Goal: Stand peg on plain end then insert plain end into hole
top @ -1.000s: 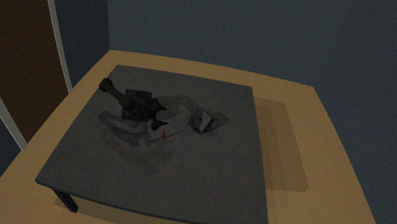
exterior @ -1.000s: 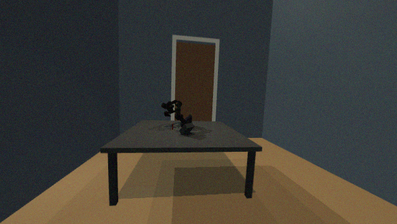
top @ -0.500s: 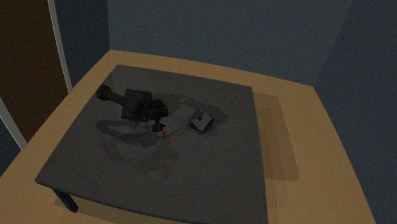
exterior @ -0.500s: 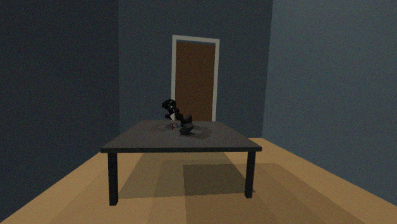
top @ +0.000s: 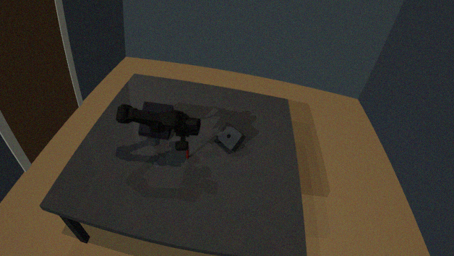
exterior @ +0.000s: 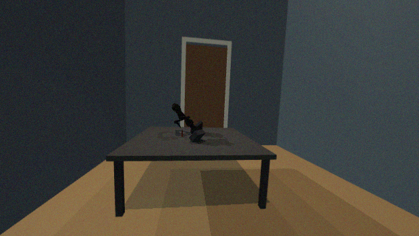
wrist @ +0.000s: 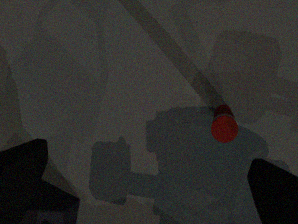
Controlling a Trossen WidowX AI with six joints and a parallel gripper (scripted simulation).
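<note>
Right now my gripper tip is 6 cm above the red peg, 3 cm to the left of it and 2 cm short of it. The rest, counted from my gripper tip: panel: 25 cm ahead, 12 cm to the left, 5 cm below.
</note>
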